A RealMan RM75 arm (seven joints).
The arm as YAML. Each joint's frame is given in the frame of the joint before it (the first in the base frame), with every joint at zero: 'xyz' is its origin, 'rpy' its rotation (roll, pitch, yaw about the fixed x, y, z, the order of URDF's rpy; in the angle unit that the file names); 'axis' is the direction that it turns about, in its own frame. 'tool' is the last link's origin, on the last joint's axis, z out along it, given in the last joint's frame.
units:
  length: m
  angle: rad
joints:
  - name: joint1
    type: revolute
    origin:
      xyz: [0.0, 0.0, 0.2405]
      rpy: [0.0, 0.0, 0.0]
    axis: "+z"
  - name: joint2
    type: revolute
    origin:
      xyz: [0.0, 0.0, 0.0]
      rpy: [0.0, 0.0, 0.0]
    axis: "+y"
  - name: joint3
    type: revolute
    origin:
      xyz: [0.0, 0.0, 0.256]
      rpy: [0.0, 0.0, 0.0]
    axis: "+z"
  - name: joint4
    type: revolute
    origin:
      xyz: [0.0, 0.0, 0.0]
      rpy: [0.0, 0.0, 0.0]
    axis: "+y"
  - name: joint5
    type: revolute
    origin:
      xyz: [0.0, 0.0, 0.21]
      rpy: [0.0, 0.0, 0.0]
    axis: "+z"
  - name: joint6
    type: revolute
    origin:
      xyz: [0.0, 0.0, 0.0]
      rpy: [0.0, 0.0, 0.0]
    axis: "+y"
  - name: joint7
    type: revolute
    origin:
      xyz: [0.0, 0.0, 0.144]
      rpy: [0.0, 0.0, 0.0]
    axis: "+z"
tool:
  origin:
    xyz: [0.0, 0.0, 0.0]
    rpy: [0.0, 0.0, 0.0]
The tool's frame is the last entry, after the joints.
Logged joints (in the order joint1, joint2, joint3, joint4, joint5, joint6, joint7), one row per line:
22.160, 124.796, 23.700, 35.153, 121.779, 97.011, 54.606
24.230, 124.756, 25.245, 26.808, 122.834, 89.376, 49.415
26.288, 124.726, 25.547, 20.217, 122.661, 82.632, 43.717
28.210, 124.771, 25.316, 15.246, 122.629, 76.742, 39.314
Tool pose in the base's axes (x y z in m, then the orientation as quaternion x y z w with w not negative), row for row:
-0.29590, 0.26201, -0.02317, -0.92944, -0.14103, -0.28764, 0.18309
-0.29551, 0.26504, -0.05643, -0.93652, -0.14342, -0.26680, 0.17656
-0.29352, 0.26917, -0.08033, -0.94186, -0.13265, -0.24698, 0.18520
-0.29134, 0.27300, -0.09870, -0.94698, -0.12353, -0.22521, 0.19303
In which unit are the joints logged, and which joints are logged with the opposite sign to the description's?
The joints are logged in degrees. Opposite sign: joint1, joint2, joint7.
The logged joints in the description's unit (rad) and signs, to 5 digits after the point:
-0.38676, -2.17810, 0.41364, 0.61354, 2.12544, 1.69316, -0.95305
-0.42289, -2.17740, 0.44061, 0.46789, 2.14386, 1.55991, -0.86245
-0.45881, -2.17688, 0.44588, 0.35285, 2.14084, 1.44220, -0.76301
-0.49236, -2.17766, 0.44185, 0.26609, 2.14028, 1.33940, -0.68616

